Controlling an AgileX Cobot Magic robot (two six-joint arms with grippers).
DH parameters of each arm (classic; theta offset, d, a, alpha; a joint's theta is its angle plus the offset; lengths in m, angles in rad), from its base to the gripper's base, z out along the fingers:
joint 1: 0 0.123 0 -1.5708
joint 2: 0.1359 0 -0.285 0
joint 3: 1.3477 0 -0.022 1.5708
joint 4: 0 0.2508 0 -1.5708
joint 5: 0 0 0.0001 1.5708
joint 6: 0 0.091 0 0
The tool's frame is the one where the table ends.
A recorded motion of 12 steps. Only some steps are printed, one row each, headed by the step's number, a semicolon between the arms.
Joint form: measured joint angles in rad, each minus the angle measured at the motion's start. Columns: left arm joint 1, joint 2, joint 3, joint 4, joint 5, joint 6; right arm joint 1, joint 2, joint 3, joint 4, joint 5, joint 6.
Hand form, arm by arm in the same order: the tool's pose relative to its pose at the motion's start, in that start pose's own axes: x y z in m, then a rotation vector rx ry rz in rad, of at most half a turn. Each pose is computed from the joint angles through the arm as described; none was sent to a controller.
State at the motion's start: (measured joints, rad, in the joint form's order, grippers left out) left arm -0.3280 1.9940 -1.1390 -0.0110 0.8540 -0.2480; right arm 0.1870 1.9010 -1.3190 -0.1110 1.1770 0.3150
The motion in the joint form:
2: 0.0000 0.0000 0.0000 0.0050 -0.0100 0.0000; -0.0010 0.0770 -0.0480 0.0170 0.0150 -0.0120
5: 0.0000 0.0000 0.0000 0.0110 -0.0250 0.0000; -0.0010 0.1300 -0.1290 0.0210 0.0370 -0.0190
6: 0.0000 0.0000 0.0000 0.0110 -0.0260 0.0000; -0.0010 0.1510 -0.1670 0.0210 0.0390 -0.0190
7: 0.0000 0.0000 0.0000 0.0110 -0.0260 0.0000; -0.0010 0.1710 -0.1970 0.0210 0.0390 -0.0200
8: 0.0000 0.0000 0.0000 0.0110 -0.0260 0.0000; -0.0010 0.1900 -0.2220 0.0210 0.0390 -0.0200
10: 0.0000 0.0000 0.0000 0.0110 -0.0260 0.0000; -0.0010 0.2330 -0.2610 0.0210 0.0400 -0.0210
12: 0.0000 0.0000 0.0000 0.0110 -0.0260 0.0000; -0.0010 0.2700 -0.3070 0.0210 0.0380 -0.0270
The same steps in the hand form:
2: -0.0010 0.0001 0.0000 -0.0012 -0.0106 0.0033; -0.0126 0.0062 0.0154 -0.0028 0.0470 -0.0074
5: -0.0024 0.0002 0.0000 -0.0018 -0.0262 0.0073; -0.0281 0.0108 0.0156 -0.0073 0.0422 -0.0104
6: -0.0025 0.0001 0.0000 -0.0016 -0.0272 0.0073; -0.0357 0.0128 0.0145 -0.0112 0.0278 -0.0088
7: -0.0025 0.0001 0.0000 -0.0016 -0.0272 0.0073; -0.0420 0.0146 0.0150 -0.0139 0.0182 -0.0089
8: -0.0025 0.0001 0.0000 -0.0016 -0.0272 0.0073; -0.0474 0.0163 0.0163 -0.0154 0.0125 -0.0083
10: -0.0025 0.0001 0.0000 -0.0016 -0.0272 0.0073; -0.0563 0.0196 0.0240 -0.0141 0.0173 -0.0097
12: -0.0025 0.0001 0.0000 -0.0016 -0.0272 0.0073; -0.0661 0.0227 0.0279 -0.0171 0.0066 -0.0149

